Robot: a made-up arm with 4 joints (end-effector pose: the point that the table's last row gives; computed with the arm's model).
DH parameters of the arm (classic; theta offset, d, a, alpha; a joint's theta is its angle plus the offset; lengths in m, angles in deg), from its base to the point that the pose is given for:
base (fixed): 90 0.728 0.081 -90
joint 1: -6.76 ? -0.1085 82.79
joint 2: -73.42 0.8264 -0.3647 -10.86
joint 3: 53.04 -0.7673 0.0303 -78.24
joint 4: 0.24 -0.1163 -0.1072 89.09
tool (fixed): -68.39 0.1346 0 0
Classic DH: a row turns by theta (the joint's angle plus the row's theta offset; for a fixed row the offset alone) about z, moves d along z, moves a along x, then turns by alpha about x.
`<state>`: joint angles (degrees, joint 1 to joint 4).
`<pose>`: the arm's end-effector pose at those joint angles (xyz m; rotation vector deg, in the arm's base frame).
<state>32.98 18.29 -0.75 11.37</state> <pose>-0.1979 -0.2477 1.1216 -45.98 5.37 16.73</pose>
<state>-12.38 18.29 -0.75 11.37</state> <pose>-0.1979 -0.4301 0.7707 -0.97 -1.46 17.03</pose>
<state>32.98 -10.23 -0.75 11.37</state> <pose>-0.3577 -0.1784 1.0650 -41.58 3.14 -12.06</pose>
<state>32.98 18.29 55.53 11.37</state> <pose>-0.2106 -0.1340 1.0372 -53.87 19.35 72.08</pose>
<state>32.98 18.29 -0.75 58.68</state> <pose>-0.1877 -0.1298 1.0506 -92.11 16.16 12.21</pose>
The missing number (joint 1, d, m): 0.0799
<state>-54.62 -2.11 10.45 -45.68</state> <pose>-0.3247 -0.2202 0.3235 96.32 -16.10 0.24</pose>
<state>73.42 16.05 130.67 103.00</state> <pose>-0.5466 -0.0514 1.1380 72.85 17.44 -118.13</pose>
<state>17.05 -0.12 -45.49 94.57</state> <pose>-0.2007 -0.2716 0.9425 -76.43 59.60 -41.95</pose>
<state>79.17 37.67 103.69 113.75</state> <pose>-0.4111 -0.0522 1.1964 73.77 25.28 -106.05</pose>
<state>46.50 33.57 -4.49 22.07</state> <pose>-0.1065 -0.1260 1.1965 -70.82 10.39 27.53</pose>
